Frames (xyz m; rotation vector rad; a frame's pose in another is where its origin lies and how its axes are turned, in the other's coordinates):
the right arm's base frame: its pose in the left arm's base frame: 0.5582 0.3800 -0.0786 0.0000 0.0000 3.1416
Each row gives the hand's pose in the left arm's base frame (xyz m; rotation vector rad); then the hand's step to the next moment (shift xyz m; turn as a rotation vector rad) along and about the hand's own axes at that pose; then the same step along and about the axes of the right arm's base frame.
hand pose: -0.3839 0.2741 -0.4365 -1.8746 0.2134 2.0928
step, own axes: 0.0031 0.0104 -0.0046 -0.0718 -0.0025 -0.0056
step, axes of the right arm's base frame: -0.0006 0.0108 -0.0047 -0.0123 0.0094 0.0704
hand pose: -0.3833 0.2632 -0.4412 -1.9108 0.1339 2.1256
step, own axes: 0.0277 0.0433 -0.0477 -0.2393 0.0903 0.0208
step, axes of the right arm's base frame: -0.0318 0.0495 -0.0381 0.0234 0.1156 0.2279
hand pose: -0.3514 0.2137 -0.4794 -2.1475 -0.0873 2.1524
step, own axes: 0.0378 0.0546 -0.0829 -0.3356 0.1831 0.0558
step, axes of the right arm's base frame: -0.0812 0.0525 -0.0439 0.0611 0.2175 0.3134
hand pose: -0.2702 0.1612 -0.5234 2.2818 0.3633 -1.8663
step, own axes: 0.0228 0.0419 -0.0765 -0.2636 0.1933 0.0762
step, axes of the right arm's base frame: -0.0883 0.0165 -0.0078 0.0638 0.2273 0.2386
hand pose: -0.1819 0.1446 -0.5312 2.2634 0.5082 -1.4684
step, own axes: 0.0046 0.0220 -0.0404 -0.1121 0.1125 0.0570
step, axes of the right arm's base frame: -0.0441 -0.0021 0.0136 0.0311 0.1351 0.0962
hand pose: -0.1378 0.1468 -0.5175 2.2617 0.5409 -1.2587
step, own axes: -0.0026 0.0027 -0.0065 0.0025 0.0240 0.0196
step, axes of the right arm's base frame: -0.0045 -0.0014 0.0058 -0.0015 0.0305 -0.0056
